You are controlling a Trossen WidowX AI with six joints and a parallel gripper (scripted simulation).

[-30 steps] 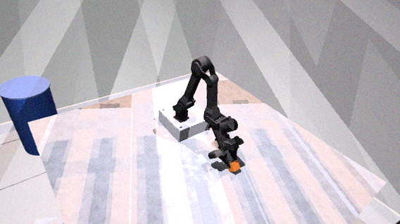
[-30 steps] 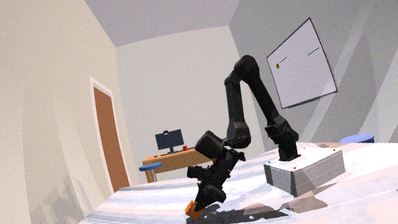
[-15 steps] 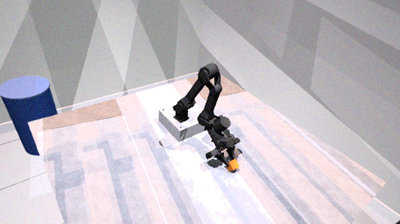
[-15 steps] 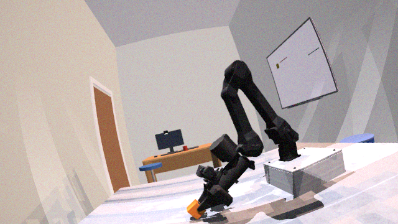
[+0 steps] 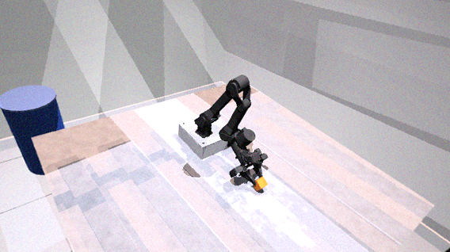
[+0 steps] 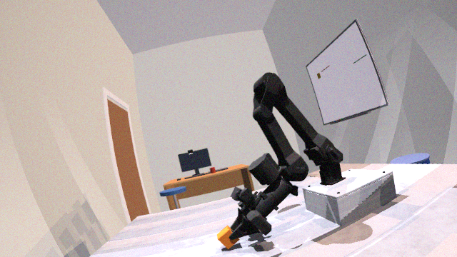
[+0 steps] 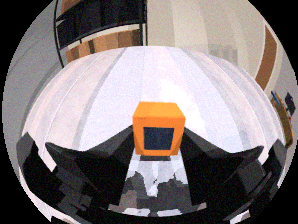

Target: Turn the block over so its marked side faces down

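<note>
My gripper tip is now 1 cm past the orange block.
</note>
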